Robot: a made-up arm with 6 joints. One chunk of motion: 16 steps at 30 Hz.
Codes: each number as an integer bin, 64 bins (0 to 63) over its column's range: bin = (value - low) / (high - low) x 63, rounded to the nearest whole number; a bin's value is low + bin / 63 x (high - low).
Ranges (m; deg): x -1.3..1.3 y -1.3..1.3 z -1.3..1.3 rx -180..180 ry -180..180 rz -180..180
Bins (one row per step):
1: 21 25 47 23 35 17
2: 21 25 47 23 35 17
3: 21 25 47 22 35 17
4: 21 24 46 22 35 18
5: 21 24 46 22 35 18
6: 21 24 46 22 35 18
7: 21 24 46 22 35 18
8: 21 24 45 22 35 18
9: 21 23 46 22 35 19
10: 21 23 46 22 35 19
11: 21 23 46 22 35 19
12: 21 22 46 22 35 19
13: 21 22 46 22 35 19
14: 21 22 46 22 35 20
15: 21 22 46 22 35 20
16: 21 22 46 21 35 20
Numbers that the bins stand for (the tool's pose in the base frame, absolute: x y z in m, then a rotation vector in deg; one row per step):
1: -0.4333 -0.2683 0.6397 -48.57 20.00 -82.86
2: -0.4333 -0.2683 0.6397 -48.57 20.00 -82.86
3: -0.4333 -0.2683 0.6397 -54.29 20.00 -82.86
4: -0.4333 -0.3095 0.5984 -54.29 20.00 -77.14
5: -0.4333 -0.3095 0.5984 -54.29 20.00 -77.14
6: -0.4333 -0.3095 0.5984 -54.29 20.00 -77.14
7: -0.4333 -0.3095 0.5984 -54.29 20.00 -77.14
8: -0.4333 -0.3095 0.5571 -54.29 20.00 -77.14
9: -0.4333 -0.3508 0.5984 -54.29 20.00 -71.43
10: -0.4333 -0.3508 0.5984 -54.29 20.00 -71.43
11: -0.4333 -0.3508 0.5984 -54.29 20.00 -71.43
12: -0.4333 -0.3921 0.5984 -54.29 20.00 -71.43
13: -0.4333 -0.3921 0.5984 -54.29 20.00 -71.43
14: -0.4333 -0.3921 0.5984 -54.29 20.00 -65.71
15: -0.4333 -0.3921 0.5984 -54.29 20.00 -65.71
16: -0.4333 -0.3921 0.5984 -60.00 20.00 -65.71

